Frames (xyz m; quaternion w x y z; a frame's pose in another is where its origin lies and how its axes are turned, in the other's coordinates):
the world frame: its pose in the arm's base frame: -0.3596 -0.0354 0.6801 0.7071 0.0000 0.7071 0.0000
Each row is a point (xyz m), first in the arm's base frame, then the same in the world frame.
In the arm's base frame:
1: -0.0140 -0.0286 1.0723
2: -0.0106 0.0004 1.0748
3: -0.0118 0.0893 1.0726
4: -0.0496 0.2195 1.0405
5: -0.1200 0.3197 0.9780
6: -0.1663 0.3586 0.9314
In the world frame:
1: -0.3922 0.0068 0.3456
2: -0.3947 0.0358 0.3490
3: -0.3925 0.1247 0.3478
4: -0.3604 0.2549 0.3100
5: -0.2979 0.3551 0.2396
6: -0.2513 0.3940 0.1933

